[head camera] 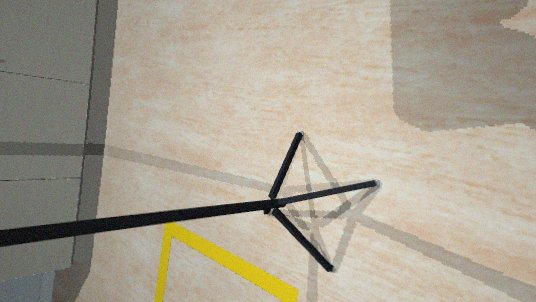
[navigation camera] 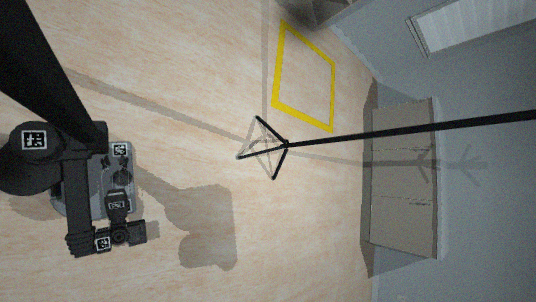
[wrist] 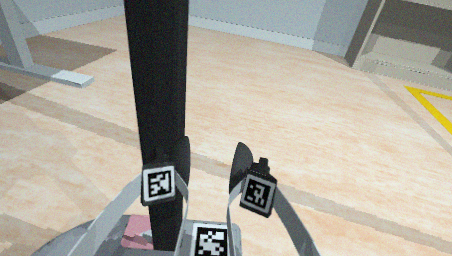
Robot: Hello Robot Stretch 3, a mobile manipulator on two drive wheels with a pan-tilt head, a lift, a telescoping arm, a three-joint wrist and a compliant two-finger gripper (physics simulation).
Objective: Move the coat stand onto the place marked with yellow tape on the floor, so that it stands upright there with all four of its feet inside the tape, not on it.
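Seen in the pictures: gripper, between the fingertips: (navigation camera: pixel 114 155); robot's base, origin of its link: (navigation camera: pixel 121 176).
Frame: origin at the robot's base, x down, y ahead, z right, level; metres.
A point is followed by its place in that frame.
Observation:
The black coat stand (head camera: pixel 170 217) @[x -0.671, y 0.955, z -0.111 m] (navigation camera: pixel 400 131) @[x -0.986, y 0.955, z -0.109 m] is upright on the floor. Three of its splayed feet show clearly; the fourth is largely hidden at the pole's base. It stands beside the yellow tape outline (head camera: pixel 230 260) @[x -0.001, y 1.473, z -0.407 m] (navigation camera: pixel 279 70) @[x -0.001, y 1.218, z -0.824 m] (wrist: pixel 431 108), with the visible feet outside it, near one corner. The coat stand does not show in the wrist view. My gripper (navigation camera: pixel 114 162) @[x -0.368, y -0.020, z -0.096 m] (wrist: pixel 211 157) @[x -0.368, y -0.020, z -0.096 m] is open and empty, with the fingers apart. It is folded back over my base, well away from the coat stand.
My black mast (navigation camera: pixel 40 65) @[x -1.055, y -0.050, z -0.125 m] (wrist: pixel 160 75) rises close by the gripper. A grey drawer cabinet (head camera: pixel 40 115) @[x -0.410, y 2.621, z 0.368 m] (navigation camera: pixel 400 220) @[x -0.506, y 2.508, z 0.835 m] stands against the wall beyond the coat stand. A shelf unit (wrist: pixel 358 40) is near the tape. A pale metal stand foot (wrist: pixel 75 78) shows at left in the wrist view.

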